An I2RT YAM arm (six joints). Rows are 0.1 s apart.
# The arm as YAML. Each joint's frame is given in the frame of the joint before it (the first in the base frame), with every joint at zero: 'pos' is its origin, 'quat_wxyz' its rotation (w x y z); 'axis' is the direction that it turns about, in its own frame. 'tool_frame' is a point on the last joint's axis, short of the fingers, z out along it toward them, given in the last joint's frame.
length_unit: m
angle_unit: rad
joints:
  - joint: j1
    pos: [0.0, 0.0, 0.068]
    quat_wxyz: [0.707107, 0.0, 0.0, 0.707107]
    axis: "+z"
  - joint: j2
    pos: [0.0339, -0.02, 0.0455]
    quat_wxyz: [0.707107, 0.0, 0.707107, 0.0]
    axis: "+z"
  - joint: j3
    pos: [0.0, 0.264, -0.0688]
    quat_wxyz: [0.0, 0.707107, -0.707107, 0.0]
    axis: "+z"
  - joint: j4
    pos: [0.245, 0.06, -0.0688]
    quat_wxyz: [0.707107, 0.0, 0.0, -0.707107]
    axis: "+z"
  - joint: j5
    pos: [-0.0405, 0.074, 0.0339]
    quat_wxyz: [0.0, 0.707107, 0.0, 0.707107]
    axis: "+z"
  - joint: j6
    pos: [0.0, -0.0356, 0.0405]
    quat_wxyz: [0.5, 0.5, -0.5, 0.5]
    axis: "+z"
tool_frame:
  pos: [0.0, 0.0, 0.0]
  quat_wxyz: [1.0, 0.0, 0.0, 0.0]
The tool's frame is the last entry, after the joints.
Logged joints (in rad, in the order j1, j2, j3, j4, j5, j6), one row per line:
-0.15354, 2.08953, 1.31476, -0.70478, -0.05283, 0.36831
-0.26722, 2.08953, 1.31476, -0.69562, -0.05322, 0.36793
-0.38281, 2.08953, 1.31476, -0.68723, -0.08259, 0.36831
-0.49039, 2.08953, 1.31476, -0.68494, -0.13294, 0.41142
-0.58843, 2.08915, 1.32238, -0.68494, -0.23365, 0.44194
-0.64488, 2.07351, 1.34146, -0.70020, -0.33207, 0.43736
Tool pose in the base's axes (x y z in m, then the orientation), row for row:
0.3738, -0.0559, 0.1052, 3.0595, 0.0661, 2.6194
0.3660, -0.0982, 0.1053, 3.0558, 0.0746, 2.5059
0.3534, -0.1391, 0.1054, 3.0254, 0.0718, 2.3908
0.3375, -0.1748, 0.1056, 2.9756, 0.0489, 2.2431
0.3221, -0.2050, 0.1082, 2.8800, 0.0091, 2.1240
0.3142, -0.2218, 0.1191, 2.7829, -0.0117, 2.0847
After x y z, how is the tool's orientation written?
As angles about the fixed x, y, z axes (roll, pitch, yaw), in radians.
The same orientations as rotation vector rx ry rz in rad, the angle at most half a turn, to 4 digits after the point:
0.7846, 2.9526, 0.0951
0.9463, 2.8918, 0.0886
1.1050, 2.8211, 0.1240
1.3058, 2.7225, 0.1942
1.4538, 2.6101, 0.3366
1.4822, 2.5325, 0.4681

